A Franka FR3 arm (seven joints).
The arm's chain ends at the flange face. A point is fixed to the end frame.
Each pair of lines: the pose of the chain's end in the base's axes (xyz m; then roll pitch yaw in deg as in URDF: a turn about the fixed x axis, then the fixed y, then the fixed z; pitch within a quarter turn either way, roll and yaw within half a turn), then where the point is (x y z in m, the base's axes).
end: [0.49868, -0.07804, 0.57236, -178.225, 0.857, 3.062]
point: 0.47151 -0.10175 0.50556
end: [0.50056, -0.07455, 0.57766, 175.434, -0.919, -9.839]
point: 0.46954 -0.09913 0.51287
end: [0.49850, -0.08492, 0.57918, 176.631, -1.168, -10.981]
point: 0.46754 -0.10760 0.51368
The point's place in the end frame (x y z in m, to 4 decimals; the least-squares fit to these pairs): -0.0274 0.0243 0.0665
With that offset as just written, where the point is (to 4 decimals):
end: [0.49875, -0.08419, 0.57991, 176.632, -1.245, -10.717]
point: 0.4680 -0.1070 0.5144
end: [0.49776, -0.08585, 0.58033, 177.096, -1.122, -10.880]
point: 0.4669 -0.1081 0.5146
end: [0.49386, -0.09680, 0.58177, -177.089, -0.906, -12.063]
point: 0.4637 -0.1117 0.5137
